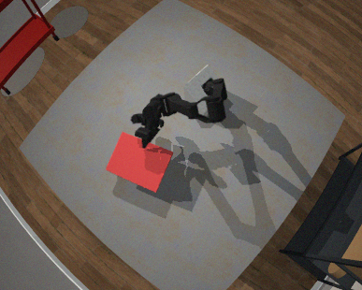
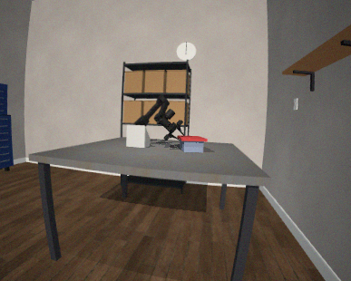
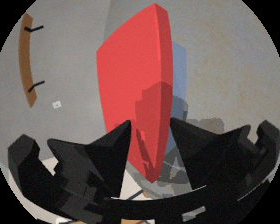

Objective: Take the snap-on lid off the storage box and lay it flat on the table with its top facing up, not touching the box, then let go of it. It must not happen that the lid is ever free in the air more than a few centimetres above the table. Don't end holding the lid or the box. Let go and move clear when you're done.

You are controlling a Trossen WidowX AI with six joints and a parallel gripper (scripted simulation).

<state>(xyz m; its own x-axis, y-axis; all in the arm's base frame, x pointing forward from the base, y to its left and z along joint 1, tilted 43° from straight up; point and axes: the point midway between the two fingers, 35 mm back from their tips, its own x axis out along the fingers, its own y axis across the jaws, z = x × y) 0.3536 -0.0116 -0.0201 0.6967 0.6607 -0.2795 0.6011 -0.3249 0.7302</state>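
Right now my hand is 9 cm short of the red lid, 4 cm to the right of it and 2 cm above it. From my hand the other things lie so: storage box: 9 cm ahead, 7 cm below, 4 cm to the left.
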